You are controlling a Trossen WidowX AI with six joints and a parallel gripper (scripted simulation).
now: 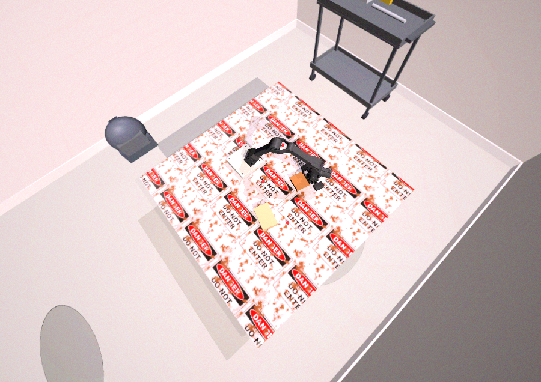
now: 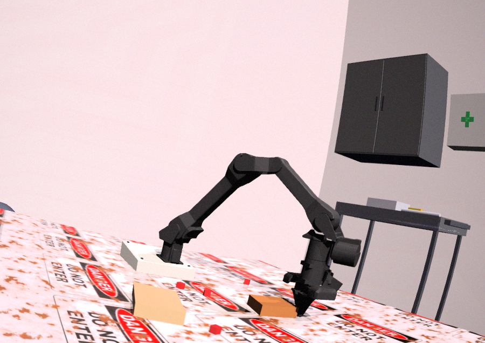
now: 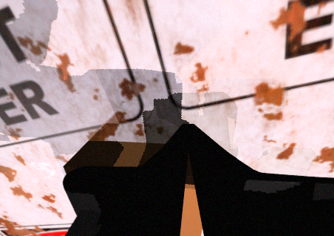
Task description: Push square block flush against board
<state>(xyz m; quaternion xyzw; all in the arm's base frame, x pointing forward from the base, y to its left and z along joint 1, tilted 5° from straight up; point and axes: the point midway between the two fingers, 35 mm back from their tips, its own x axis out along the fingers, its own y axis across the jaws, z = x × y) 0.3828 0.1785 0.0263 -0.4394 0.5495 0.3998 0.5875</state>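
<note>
Right now the orange square block is 50 mm behind my gripper tip, 50 mm to the right of it and 10 mm above it. The rest, counted from my gripper tip: pale yellow board (40 mm behind, 370 mm to the right, 10 mm above).
</note>
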